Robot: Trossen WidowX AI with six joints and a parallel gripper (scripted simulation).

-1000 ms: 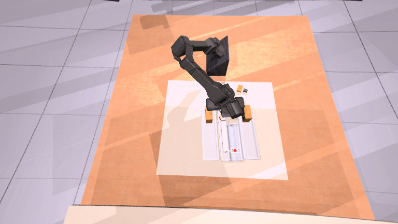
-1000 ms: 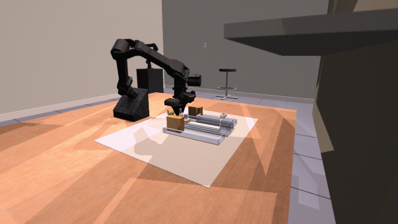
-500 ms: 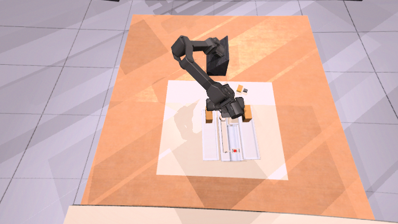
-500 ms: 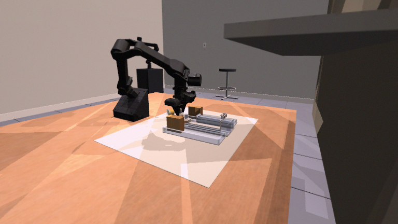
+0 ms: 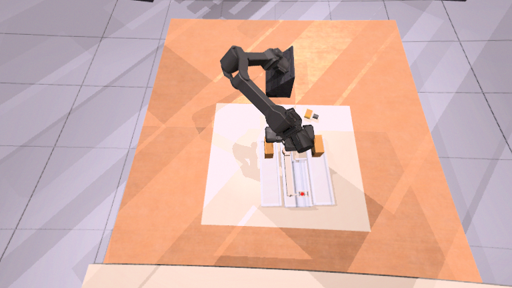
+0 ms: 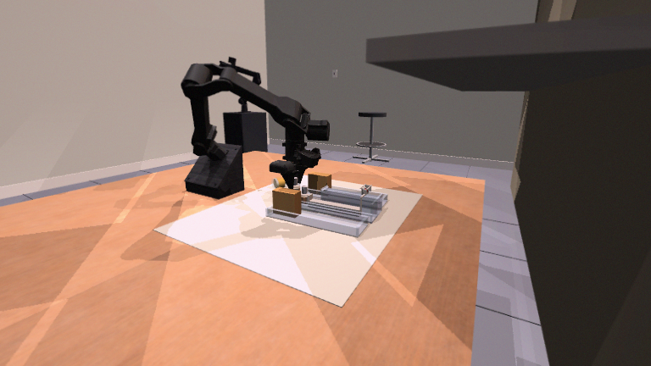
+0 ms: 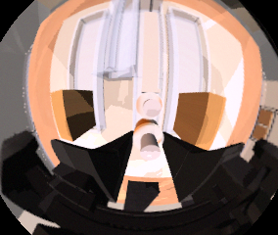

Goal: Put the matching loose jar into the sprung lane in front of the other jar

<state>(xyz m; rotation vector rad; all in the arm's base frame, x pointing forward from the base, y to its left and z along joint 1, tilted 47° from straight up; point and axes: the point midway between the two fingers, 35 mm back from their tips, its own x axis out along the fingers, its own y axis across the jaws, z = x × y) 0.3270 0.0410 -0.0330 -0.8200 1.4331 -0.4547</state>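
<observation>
The sprung lane lies 14 cm ahead of my gripper tip, 5 cm to the left of it and 3 cm below it. Also, from my gripper tip: red mark (21 cm ahead, 8 cm to the left, 2 cm above).
</observation>
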